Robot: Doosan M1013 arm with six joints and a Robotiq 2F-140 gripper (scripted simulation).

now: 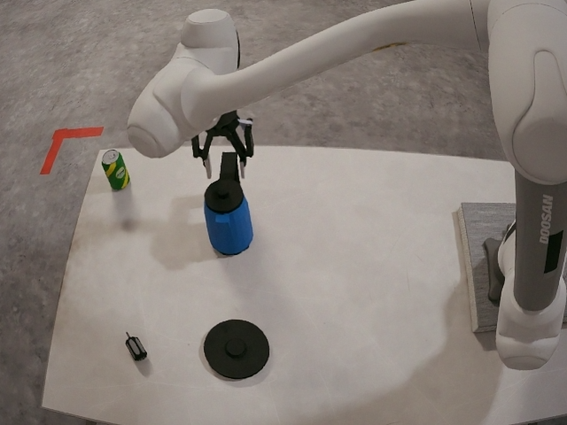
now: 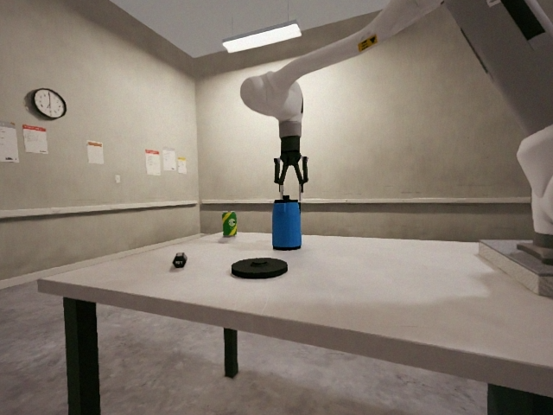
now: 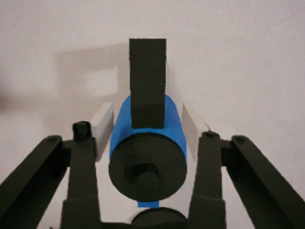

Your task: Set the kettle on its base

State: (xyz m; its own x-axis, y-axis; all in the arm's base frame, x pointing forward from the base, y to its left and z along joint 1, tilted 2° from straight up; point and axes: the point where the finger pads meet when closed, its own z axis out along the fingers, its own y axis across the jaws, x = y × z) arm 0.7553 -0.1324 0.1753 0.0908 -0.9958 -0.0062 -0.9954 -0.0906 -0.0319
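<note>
The blue kettle is 3 cm to the left of my hand and 10 cm below it. The rest, counted from my hand: green can 36 cm ahead, 8 cm to the right, 14 cm below; then round black base 6 cm behind, 36 cm to the left, 19 cm below.
</note>
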